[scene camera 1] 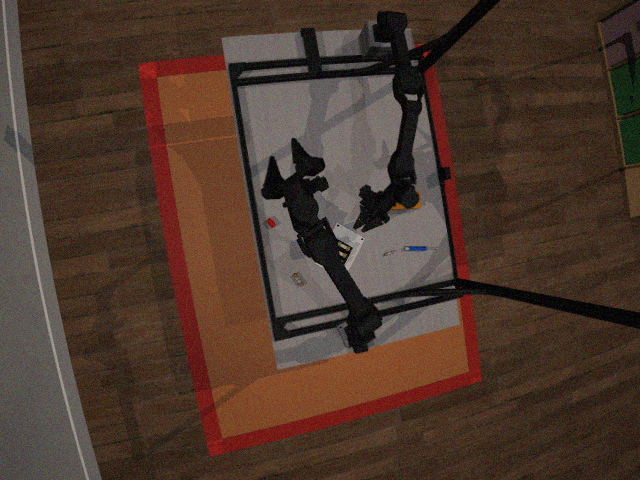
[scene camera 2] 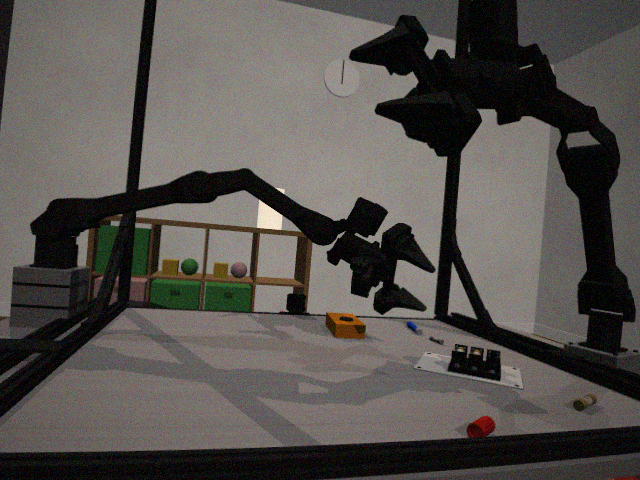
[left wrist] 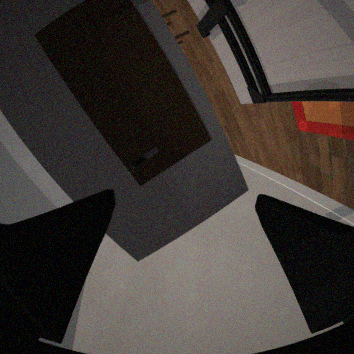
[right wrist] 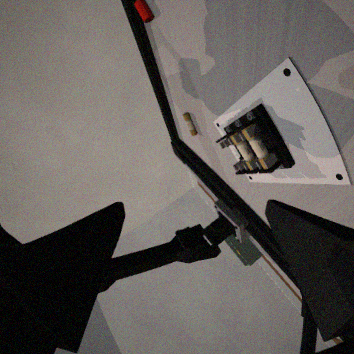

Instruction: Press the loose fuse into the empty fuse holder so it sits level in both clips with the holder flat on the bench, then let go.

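The loose fuse, pale with brass ends, lies on the bench apart from the holder. The black fuse holder stands on a white plate lying flat. Two bays hold fuses; the bay nearest the loose fuse looks empty. The left arm partly hides the holder in scene camera 1. My left gripper is open and empty, high above the bench. My right gripper is open and empty, above the bench near the plate.
A red cylinder lies near the bench edge. An orange block, a blue-handled tool and a small slim item lie beyond the plate in scene camera 2. Black frame bars border the bench.
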